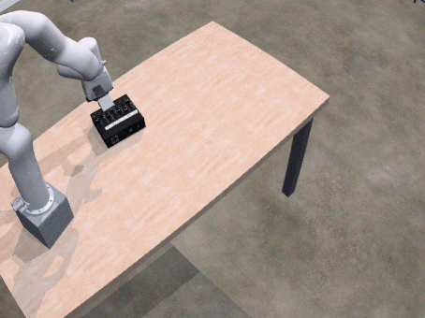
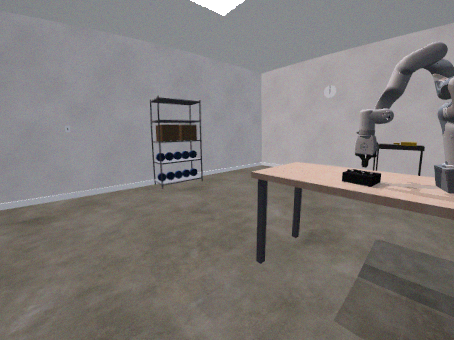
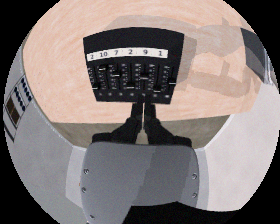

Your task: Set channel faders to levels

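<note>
My gripper is now 30 mm short of the fader cap, 40 mm to the left of it and 50 mm above it.
</note>
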